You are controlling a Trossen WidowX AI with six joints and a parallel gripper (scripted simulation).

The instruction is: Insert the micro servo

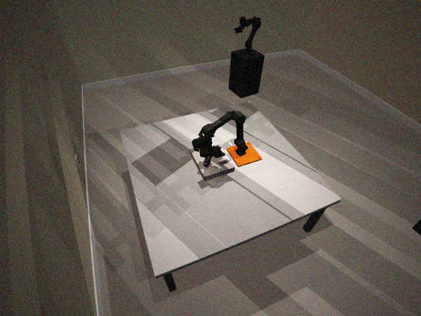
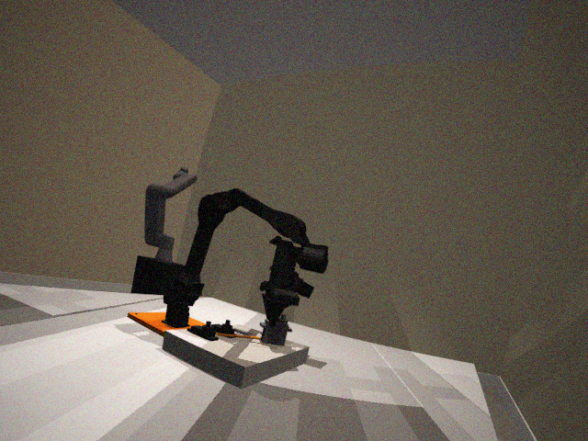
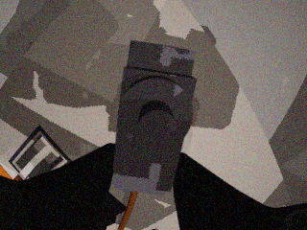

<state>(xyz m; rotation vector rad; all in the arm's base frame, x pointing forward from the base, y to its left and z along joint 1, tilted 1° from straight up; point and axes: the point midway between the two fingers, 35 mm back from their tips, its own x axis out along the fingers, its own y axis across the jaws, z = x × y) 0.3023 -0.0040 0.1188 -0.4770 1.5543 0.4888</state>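
My gripper tip is 8 cm above the pale grey deck, 4 cm to the left of it and 1 cm past it.
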